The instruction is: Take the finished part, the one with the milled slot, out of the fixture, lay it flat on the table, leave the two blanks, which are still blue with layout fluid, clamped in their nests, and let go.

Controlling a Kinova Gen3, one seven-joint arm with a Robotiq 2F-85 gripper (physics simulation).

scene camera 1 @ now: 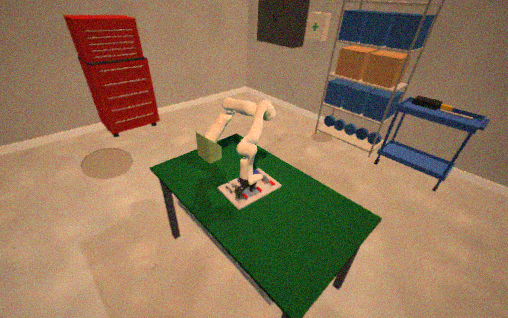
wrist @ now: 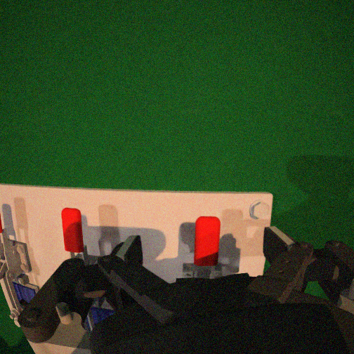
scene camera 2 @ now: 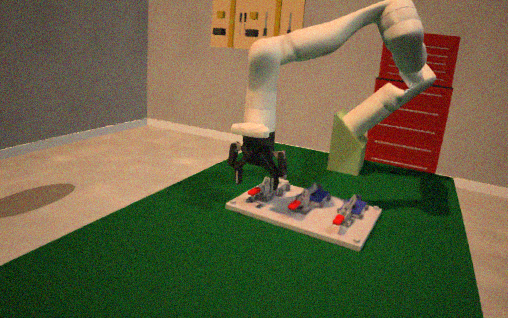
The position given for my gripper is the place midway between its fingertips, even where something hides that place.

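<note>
There is my gripper [scene camera 2: 255, 187], and I see the same gripper [wrist: 203, 245] from the wrist as well. I see a red clamp handle [wrist: 207, 228] and another red clamp handle [wrist: 71, 217], and there is a fixture plate [wrist: 165, 220] too.
</note>
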